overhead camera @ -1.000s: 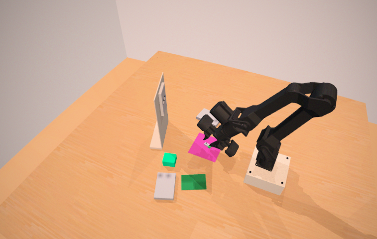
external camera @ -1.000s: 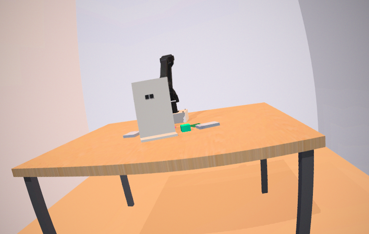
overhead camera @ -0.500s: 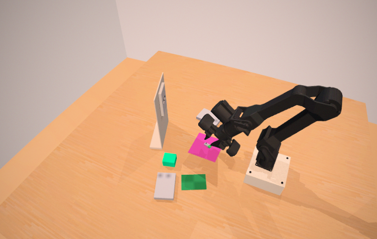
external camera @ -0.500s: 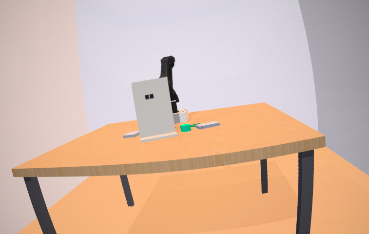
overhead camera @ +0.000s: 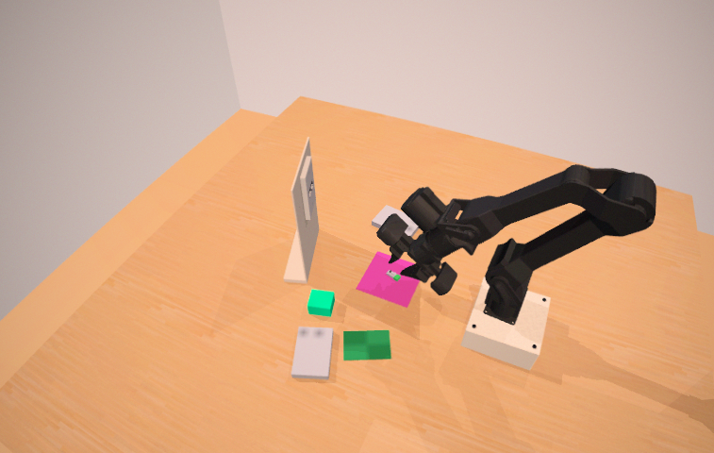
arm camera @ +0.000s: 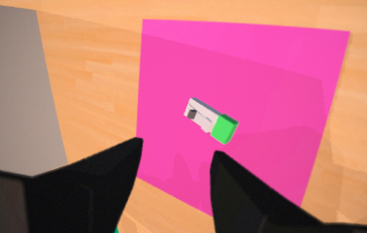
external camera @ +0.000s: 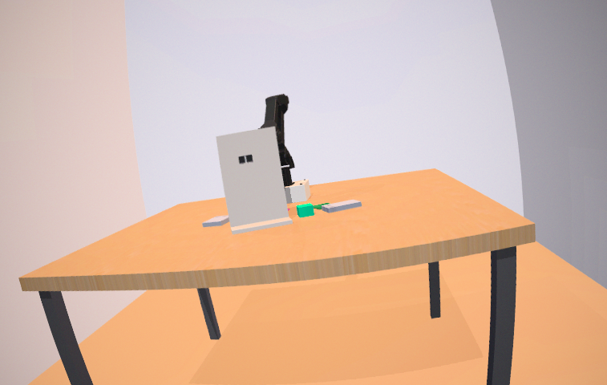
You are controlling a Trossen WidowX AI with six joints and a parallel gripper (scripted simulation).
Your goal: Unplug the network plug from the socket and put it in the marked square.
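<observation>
Now: the thin grey tab 1 cm ahead of my gripper tip, 1 cm to the right of it and 3 cm below it. Also, from my gripper tip: pink marked square: 1 cm ahead, 4 cm below; green plug: 1 cm ahead, 1 cm to the right, 4 cm below; bright green cube: 10 cm ahead, 14 cm to the left, 3 cm below.
</observation>
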